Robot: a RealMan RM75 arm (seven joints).
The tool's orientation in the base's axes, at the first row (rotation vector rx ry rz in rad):
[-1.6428 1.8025 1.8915]
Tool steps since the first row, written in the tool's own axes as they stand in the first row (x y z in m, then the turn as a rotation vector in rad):
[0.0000 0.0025 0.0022 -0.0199 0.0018 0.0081]
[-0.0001 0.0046 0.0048 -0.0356 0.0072 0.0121]
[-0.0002 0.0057 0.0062 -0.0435 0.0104 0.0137]
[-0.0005 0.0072 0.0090 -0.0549 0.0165 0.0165]
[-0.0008 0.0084 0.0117 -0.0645 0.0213 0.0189]
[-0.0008 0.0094 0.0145 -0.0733 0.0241 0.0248]
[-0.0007 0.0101 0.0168 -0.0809 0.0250 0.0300]
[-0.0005 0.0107 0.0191 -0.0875 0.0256 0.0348]
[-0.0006 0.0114 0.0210 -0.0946 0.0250 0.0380]
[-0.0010 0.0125 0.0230 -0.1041 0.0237 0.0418]
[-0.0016 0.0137 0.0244 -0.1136 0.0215 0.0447]
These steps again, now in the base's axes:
[-0.0030 0.0008 0.0012 0.0024 0.0172 0.0128]
[-0.0059 0.0022 0.0020 0.0032 0.0276 0.0263]
[-0.0075 0.0029 0.0025 0.0035 0.0325 0.0335]
[-0.0101 0.0047 0.0030 0.0027 0.0393 0.0448]
[-0.0124 0.0065 0.0034 0.0022 0.0452 0.0541]
[-0.0148 0.0083 0.0034 0.0005 0.0539 0.0605]
[-0.0167 0.0097 0.0032 0.0000 0.0619 0.0651]
[-0.0186 0.0111 0.0029 -0.0005 0.0692 0.0688]
[-0.0202 0.0124 0.0030 0.0010 0.0759 0.0725]
[-0.0220 0.0138 0.0036 0.0036 0.0848 0.0771]
[-0.0234 0.0148 0.0044 0.0073 0.0932 0.0814]

